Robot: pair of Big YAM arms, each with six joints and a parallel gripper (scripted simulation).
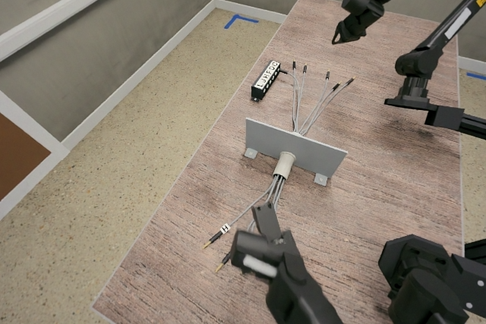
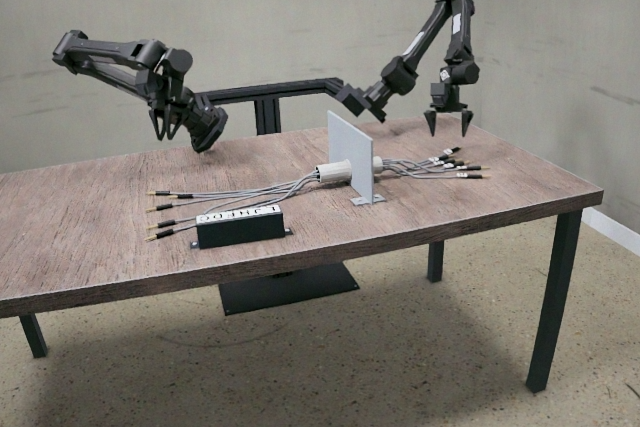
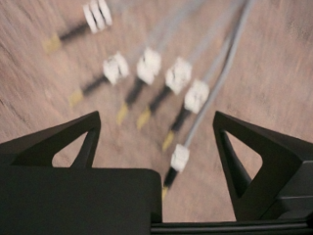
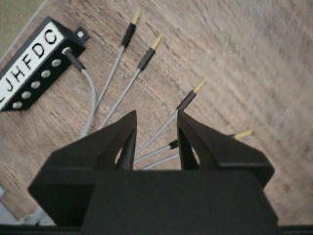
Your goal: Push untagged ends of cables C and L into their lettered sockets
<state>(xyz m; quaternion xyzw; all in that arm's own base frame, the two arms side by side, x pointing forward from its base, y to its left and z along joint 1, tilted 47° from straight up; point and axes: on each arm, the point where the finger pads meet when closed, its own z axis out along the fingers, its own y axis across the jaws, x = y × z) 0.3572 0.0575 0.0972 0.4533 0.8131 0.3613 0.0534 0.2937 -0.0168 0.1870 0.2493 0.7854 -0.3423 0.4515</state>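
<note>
My right gripper is now 190 mm above the black cable plug, 70 mm past it and 10 mm to the right of it. The rest, counted from my right hand: grey upright panel 470 mm to the left, 80 mm below, 60 mm ahead; then tagged plug 890 mm to the left, 190 mm below, 20 mm behind.
</note>
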